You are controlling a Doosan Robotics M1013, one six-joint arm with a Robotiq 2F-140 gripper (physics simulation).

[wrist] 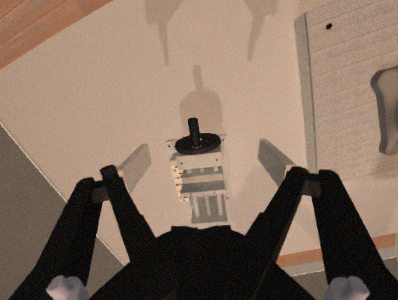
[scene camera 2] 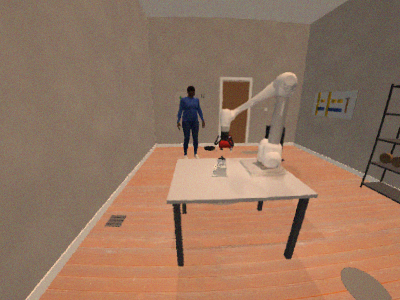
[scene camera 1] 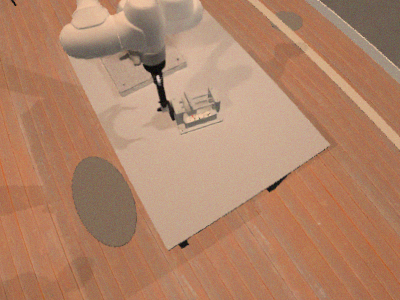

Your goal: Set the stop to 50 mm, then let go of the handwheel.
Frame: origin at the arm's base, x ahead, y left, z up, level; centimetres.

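Where they show: gripper, between the fingertips: [wrist: 203, 151] [scene camera 2: 223, 151]; arm's base, origin of its link: [scene camera 2: 264, 165].
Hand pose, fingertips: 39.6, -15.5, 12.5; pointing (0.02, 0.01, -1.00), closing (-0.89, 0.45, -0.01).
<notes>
Things, the pixels of their top centre, and the offset from my fingertips, as dx, dy, dz. Level surfaces: height alone.
- crank handle, centre of its top: [wrist: 194, 134] +1.1, -1.2, -5.4
- upright cross plate, centre of its top: [wrist: 200, 194] [scene camera 1: 189, 99] +5.9, +9.1, -4.5
- scale strip with a small red mark, centre of its top: [wrist: 180, 184] [scene camera 1: 198, 116] +11.8, +9.3, -11.4
- white tabletop, height of its surface: dz -16.9
A small grey stop fixture [scene camera 1: 201, 120] [scene camera 2: 219, 169] [wrist: 199, 161] stands on the table. Its black handwheel [scene camera 1: 172, 110] [scene camera 2: 221, 158] [wrist: 185, 145] is on one end, with the crank handle [wrist: 193, 127] sticking out. An upright cross plate [scene camera 1: 188, 102] stands between the fixture's end plates. A scale strip with a small red mark [scene camera 1: 193, 116] runs along its side; its numbers are too small to read. My gripper [scene camera 1: 164, 108] [scene camera 2: 225, 146] [wrist: 203, 151] is wide open and empty. In the wrist view its fingers stand apart on either side of the handwheel, touching neither wheel nor handle.
The white tabletop [scene camera 1: 210, 175] [scene camera 2: 240, 187] [wrist: 100, 110] carries the fixture and the arm's base plate [scene camera 1: 123, 92] [scene camera 2: 265, 172] [wrist: 340, 110]. A person in blue [scene camera 2: 190, 112] stands behind the table. A black shelf rack [scene camera 2: 378, 138] is at the right.
</notes>
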